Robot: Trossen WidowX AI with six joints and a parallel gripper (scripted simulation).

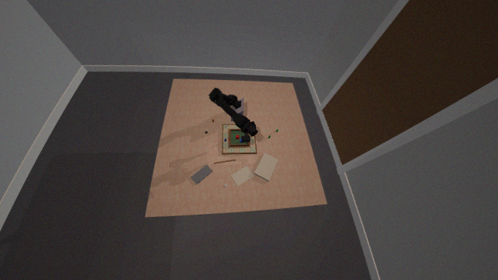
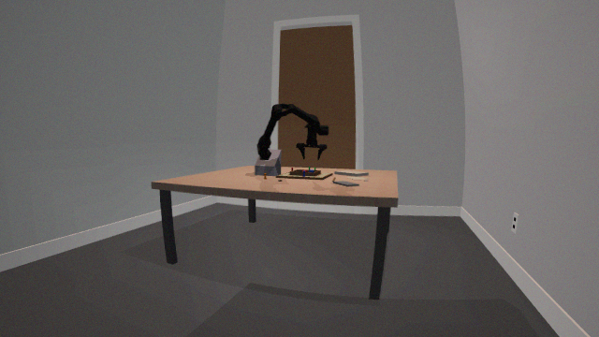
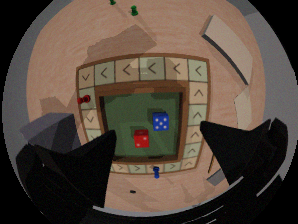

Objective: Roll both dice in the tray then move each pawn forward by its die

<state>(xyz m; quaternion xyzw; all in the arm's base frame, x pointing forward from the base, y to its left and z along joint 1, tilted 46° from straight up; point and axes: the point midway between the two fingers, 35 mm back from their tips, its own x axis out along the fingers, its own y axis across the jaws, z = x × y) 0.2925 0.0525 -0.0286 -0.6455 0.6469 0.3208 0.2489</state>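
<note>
Right now the red pawn is 14 cm behind my gripper tip, 7 cm below it and 2 cm to the left of it. Also, from my gripper tip: thin stick 19 cm ahead, 15 cm to the right, 10 cm below; green tray 9 cm below, 4 cm to the right, 2 cm behind; blue pawn 15 cm to the right, 7 cm below, 1 cm ahead.
</note>
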